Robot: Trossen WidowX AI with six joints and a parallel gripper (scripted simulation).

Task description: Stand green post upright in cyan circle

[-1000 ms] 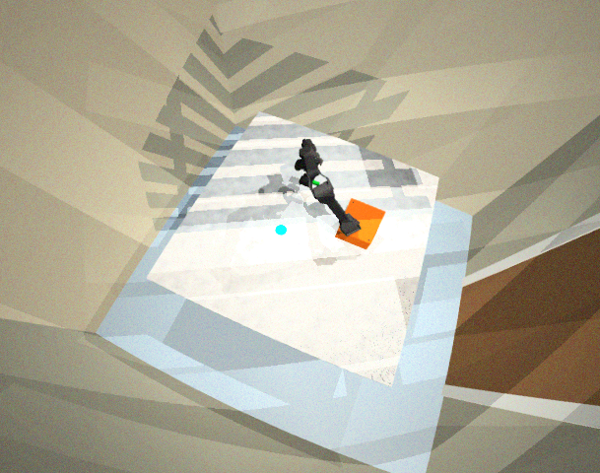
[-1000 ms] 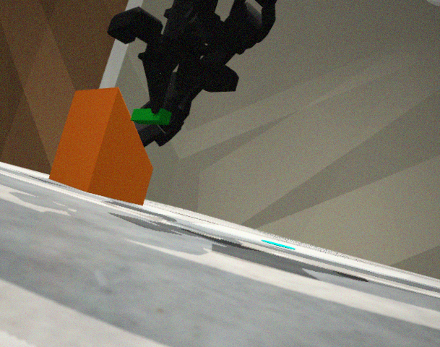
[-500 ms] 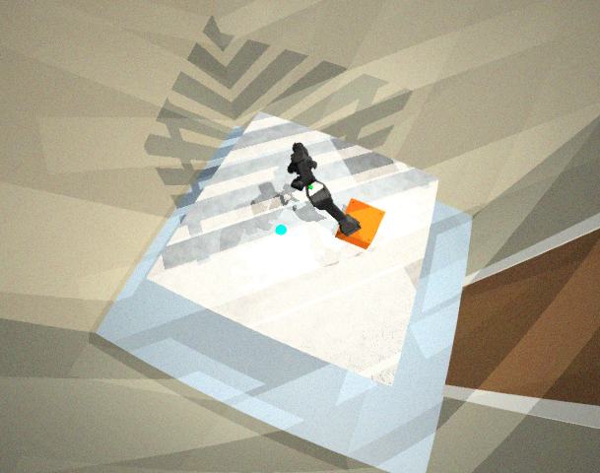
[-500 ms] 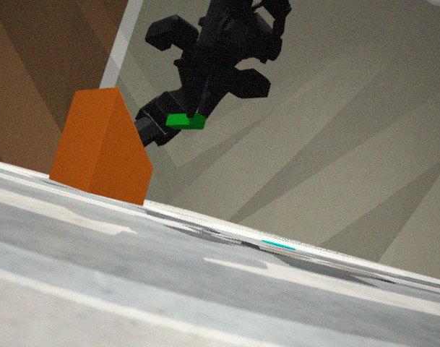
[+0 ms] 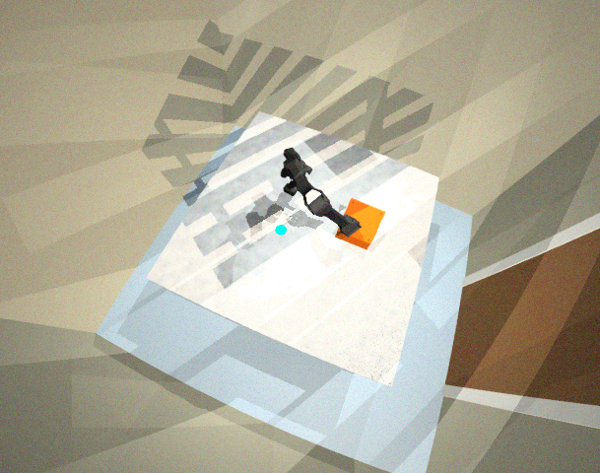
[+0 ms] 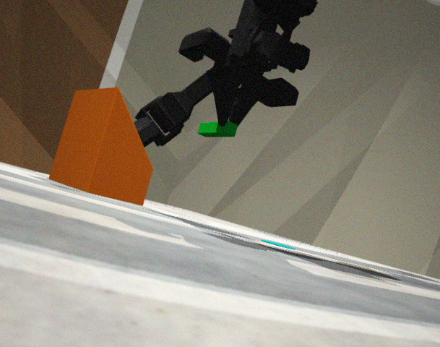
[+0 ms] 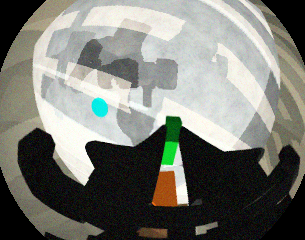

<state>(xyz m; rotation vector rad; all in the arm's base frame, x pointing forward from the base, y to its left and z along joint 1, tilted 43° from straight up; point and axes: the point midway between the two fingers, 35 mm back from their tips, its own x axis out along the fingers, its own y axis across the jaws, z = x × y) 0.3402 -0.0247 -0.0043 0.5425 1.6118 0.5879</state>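
Now: gripper tip 2 cm past the cyan circle, 19 cm to the right of it and 14 cm above it. Also, from my gripper tip: green post: 2 cm behind.
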